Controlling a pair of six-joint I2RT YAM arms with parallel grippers.
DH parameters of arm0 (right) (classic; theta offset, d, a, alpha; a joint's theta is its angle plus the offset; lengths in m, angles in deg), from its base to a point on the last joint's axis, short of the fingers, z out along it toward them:
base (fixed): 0 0 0 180
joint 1: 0 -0.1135 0.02 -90
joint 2: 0 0 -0.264 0
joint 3: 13.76 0 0.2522 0
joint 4: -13.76 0 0.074 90
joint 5: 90 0 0 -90
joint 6: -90 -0.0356 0 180
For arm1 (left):
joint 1: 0 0.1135 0.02 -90
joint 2: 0 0 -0.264 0
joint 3: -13.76 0 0.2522 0
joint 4: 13.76 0 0.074 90
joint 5: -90 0 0 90
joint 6: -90 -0.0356 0 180
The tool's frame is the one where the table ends.
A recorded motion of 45 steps. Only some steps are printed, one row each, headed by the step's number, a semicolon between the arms.
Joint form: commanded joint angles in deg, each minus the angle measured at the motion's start. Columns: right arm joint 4, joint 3, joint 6, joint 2, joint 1, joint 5; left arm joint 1, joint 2, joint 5, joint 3, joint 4, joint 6.
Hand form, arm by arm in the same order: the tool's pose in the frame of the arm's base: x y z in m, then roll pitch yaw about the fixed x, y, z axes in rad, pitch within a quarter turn. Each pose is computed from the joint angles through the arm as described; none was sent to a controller.
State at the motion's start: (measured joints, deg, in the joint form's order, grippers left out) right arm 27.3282 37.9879 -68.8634 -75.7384 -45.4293 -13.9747; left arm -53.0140 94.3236 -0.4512 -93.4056 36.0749 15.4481
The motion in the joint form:
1: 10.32 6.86 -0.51 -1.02 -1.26 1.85; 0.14 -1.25 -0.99 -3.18 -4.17 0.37
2: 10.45 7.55 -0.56 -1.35 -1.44 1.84; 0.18 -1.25 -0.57 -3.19 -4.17 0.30
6: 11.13 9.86 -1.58 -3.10 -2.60 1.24; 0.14 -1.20 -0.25 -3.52 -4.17 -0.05
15: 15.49 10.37 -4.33 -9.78 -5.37 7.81; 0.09 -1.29 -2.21 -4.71 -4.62 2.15
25: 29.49 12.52 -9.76 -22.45 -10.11 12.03; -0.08 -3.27 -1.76 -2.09 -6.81 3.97
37: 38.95 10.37 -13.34 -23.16 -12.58 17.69; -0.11 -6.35 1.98 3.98 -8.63 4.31
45: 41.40 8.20 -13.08 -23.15 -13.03 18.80; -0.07 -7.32 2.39 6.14 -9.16 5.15
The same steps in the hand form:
1: 0.2054 0.2288 0.3028 1.4654 0.3792 2.5592; 0.2234 -0.2967 0.3999 -2.6553 1.0031 2.7502
2: 0.2060 0.2309 0.3056 1.4564 0.3798 2.5592; 0.2239 -0.2963 0.3999 -2.6624 1.0056 2.7508
6: 0.2065 0.2414 0.3119 1.4346 0.3671 2.5840; 0.2239 -0.2965 0.4016 -2.6707 1.0139 2.7451
15: 0.2117 0.2657 0.2873 1.4679 0.3025 2.5348; 0.2222 -0.2968 0.4099 -2.5619 1.0117 2.8237
25: 0.2112 0.3099 0.2515 1.4081 0.2014 2.5417; 0.2174 -0.2918 0.4102 -2.4945 1.0171 2.8988
37: 0.1970 0.3111 0.2530 1.2949 0.1134 2.4839; 0.2123 -0.2814 0.3955 -2.5524 1.0158 2.9106
45: 0.1920 0.3071 0.2460 1.2903 0.1119 2.4713; 0.2105 -0.2782 0.3891 -2.5515 1.0009 2.9249

